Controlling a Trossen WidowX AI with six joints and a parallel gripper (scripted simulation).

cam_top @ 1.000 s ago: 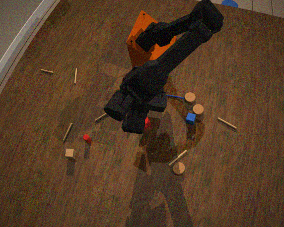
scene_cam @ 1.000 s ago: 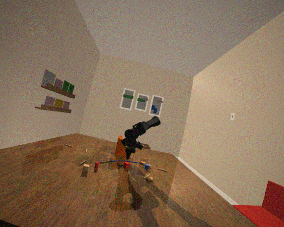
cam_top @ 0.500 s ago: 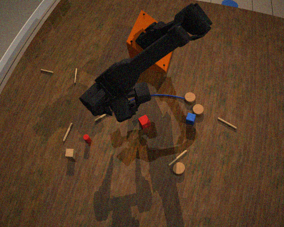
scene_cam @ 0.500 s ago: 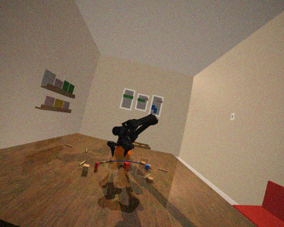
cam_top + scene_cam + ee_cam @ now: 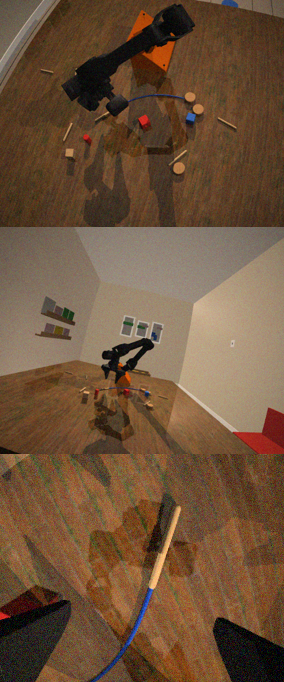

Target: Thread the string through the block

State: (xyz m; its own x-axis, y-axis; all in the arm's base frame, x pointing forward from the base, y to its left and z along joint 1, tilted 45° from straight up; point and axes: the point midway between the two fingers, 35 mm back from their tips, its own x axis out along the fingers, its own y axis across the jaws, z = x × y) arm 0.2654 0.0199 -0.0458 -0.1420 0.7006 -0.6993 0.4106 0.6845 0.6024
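Now: gripper tip 1 cm short of the thin wooden stick, 2 cm to the left of it and 6 cm above it. Also, from my gripper tip: red cylinder: 13 cm ahead, 3 cm to the right, 4 cm below; red cube: 13 cm to the left, 4 cm below; wooden cube: 21 cm ahead, 6 cm to the right, 4 cm below.
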